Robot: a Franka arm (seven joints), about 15 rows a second.
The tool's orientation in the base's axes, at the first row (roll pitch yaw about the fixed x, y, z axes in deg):
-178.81 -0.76 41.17
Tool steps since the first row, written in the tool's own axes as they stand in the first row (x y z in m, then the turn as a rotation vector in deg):
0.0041 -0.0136 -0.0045 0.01 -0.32 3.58
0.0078 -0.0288 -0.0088 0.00 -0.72 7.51
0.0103 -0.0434 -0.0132 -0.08 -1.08 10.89
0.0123 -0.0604 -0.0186 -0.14 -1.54 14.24
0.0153 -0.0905 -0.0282 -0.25 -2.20 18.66
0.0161 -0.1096 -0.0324 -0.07 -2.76 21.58
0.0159 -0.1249 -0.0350 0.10 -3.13 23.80
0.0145 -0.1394 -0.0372 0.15 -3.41 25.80
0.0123 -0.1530 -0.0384 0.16 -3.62 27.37
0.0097 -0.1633 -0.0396 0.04 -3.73 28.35
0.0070 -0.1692 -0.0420 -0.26 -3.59 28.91
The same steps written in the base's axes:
-0.0059 0.0128 0.0048 -0.22 0.33 -3.57
-0.0131 0.0266 0.0095 -0.50 0.72 -7.49
-0.0208 0.0391 0.0142 -0.81 1.03 -10.87
-0.0304 0.0531 0.0200 -1.17 1.41 -14.21
-0.0480 0.0775 0.0303 -1.71 1.95 -18.61
-0.0599 0.0923 0.0349 -1.95 2.56 -21.52
-0.0701 0.1036 0.0378 -2.07 3.00 -23.73
-0.0807 0.1135 0.0403 -2.23 3.29 -25.72
-0.0913 0.1223 0.0417 -2.36 3.50 -27.28
-0.1001 0.1283 0.0431 -2.53 3.52 -28.26
-0.1060 0.1309 0.0456 -2.67 3.23 -28.83

